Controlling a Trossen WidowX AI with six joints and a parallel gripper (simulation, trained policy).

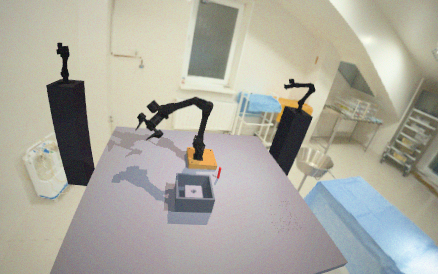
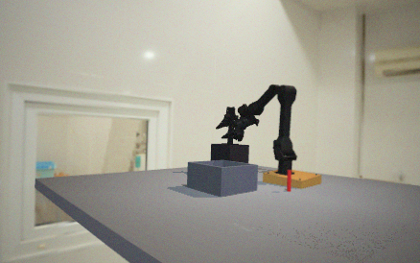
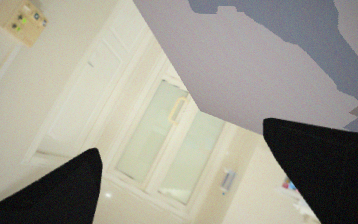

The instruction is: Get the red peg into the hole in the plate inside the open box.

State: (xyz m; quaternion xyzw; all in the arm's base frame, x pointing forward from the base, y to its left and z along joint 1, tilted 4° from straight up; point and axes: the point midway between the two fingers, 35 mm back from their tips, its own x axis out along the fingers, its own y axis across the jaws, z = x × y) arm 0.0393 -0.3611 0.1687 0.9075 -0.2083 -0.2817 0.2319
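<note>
Now: the red peg 8 cm ahead of my gripper tip, 49 cm to the left of it and 17 cm below it. The rest, counted from my gripper tip: grey box: 27 cm ahead, 32 cm to the left, 19 cm below; then plate: 27 cm ahead, 32 cm to the left, 17 cm below.
</note>
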